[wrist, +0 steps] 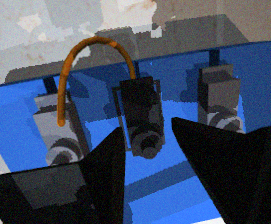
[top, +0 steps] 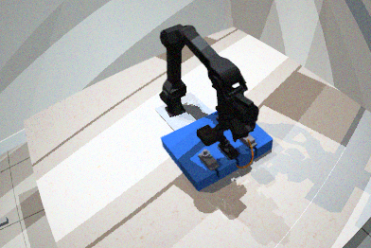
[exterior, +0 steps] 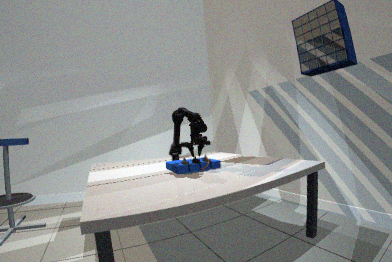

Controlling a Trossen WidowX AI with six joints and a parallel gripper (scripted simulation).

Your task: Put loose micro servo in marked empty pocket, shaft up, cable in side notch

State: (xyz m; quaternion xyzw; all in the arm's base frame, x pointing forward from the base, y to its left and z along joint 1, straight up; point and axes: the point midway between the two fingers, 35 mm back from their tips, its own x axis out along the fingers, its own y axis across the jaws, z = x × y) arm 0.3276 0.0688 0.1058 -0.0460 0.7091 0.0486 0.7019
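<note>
Right now my gripper tip is 12 cm past the blue deck, 1 cm to the left of it and 6 cm above it.
</note>
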